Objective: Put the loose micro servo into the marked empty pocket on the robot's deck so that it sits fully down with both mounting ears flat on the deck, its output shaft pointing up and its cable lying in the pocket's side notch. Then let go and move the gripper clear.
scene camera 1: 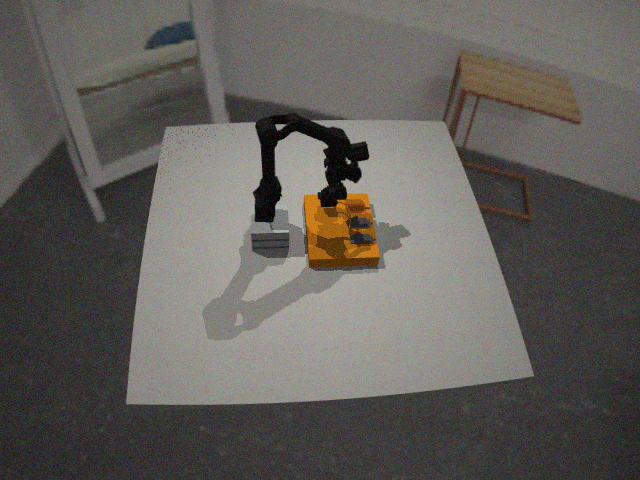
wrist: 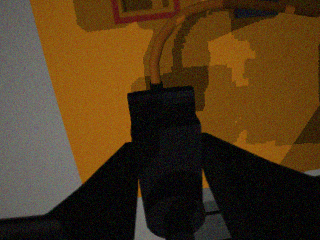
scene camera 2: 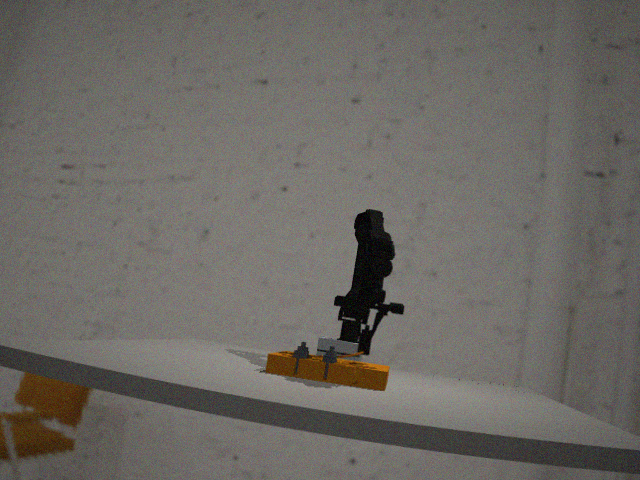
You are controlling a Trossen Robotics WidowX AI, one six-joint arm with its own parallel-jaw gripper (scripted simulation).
Scene:
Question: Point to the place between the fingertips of the gripper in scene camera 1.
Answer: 333, 194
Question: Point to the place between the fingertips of the gripper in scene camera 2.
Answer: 365, 337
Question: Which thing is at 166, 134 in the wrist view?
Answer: A black micro servo.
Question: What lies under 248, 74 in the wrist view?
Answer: An orange deck.

